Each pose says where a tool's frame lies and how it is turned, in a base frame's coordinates. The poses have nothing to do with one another.
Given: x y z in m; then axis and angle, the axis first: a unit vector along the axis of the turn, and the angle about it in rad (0 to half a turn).
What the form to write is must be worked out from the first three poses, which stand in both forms.
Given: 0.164 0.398 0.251 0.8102 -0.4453 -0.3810 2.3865
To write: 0.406 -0.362 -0.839 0.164; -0.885 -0.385 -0.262 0.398; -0.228 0.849 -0.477 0.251; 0 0 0 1
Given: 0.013 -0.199 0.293 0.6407 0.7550 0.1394 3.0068
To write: -0.174 0.944 0.279 0.013; 0.982 0.144 0.123 -0.199; 0.076 0.296 -0.952 0.293; 0 0 0 1
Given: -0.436 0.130 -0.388 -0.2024 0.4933 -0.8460 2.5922
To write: -0.777 0.257 0.575 -0.436; -0.627 -0.402 -0.668 0.130; 0.060 -0.879 0.473 -0.388; 0 0 0 1
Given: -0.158 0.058 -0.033 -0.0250 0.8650 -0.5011 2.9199
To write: -0.974 0.067 0.215 -0.158; -0.153 0.503 -0.851 0.058; -0.165 -0.862 -0.479 -0.033; 0 0 0 1
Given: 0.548 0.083 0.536 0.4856 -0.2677 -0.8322 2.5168
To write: -0.384 0.251 -0.888 0.548; -0.722 -0.681 0.119 0.083; -0.575 0.687 0.443 0.536; 0 0 0 1
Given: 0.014 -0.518 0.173 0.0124 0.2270 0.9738 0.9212
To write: 0.605 -0.774 0.186 0.014; 0.777 0.625 0.077 -0.518; -0.176 0.097 0.980 0.173; 0 0 0 1
